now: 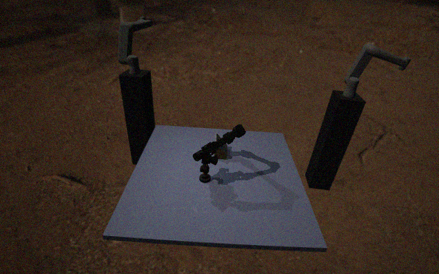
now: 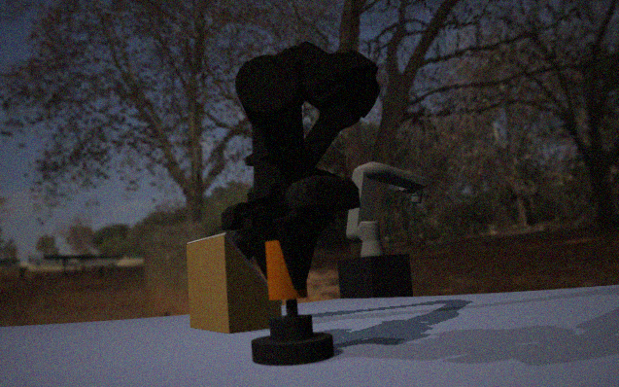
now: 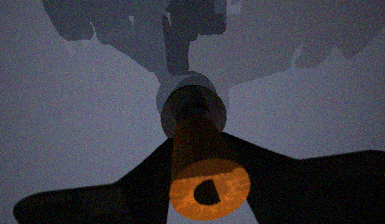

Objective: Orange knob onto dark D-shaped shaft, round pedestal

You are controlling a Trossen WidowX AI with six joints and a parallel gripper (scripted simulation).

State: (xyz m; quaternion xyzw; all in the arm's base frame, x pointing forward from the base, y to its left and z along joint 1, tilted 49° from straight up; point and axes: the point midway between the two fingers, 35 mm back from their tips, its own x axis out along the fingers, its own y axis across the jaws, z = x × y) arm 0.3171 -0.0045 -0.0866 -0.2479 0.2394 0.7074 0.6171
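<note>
My gripper tip is now 2 cm below the orange knob. Round my gripper tip: pedestal: 4 cm below.
</note>
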